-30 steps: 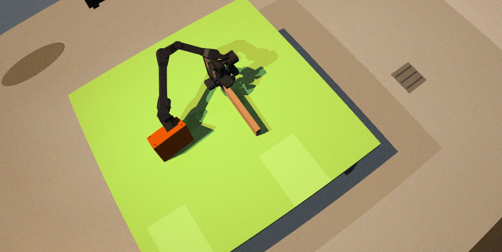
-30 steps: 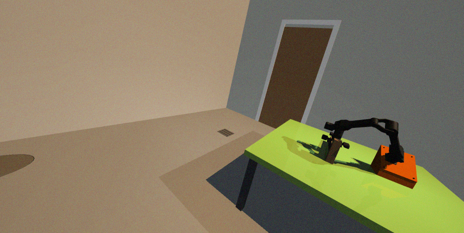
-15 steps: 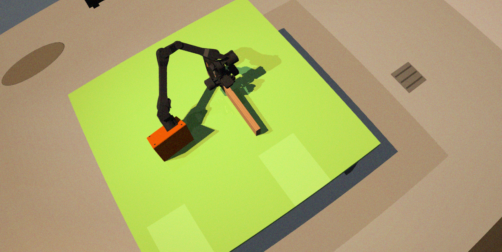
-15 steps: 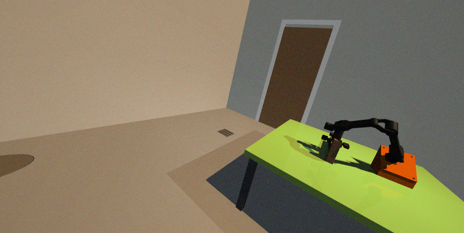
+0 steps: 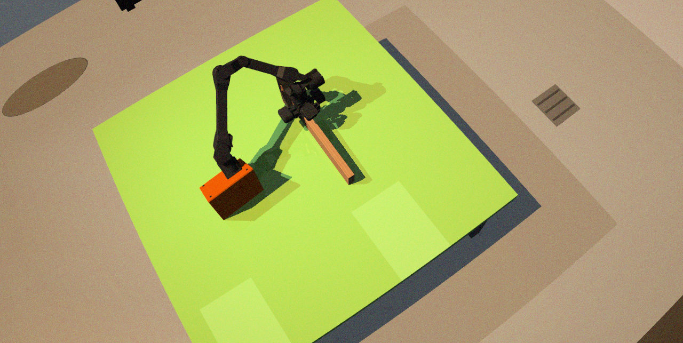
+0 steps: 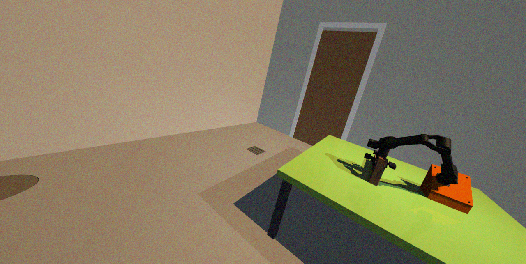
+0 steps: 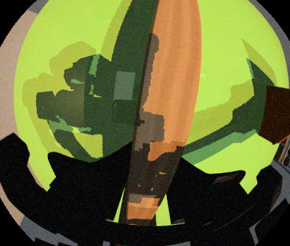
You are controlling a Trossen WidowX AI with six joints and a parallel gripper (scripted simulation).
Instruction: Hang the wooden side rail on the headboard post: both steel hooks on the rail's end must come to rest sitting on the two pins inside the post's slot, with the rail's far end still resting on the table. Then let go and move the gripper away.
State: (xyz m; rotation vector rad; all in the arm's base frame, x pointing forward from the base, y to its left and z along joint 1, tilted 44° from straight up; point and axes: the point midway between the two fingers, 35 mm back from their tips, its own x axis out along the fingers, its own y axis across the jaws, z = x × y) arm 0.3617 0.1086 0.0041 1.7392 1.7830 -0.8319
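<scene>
My gripper tip is 120 mm to the right of the headboard post, 50 mm below it and 10 mm short of it.
</scene>
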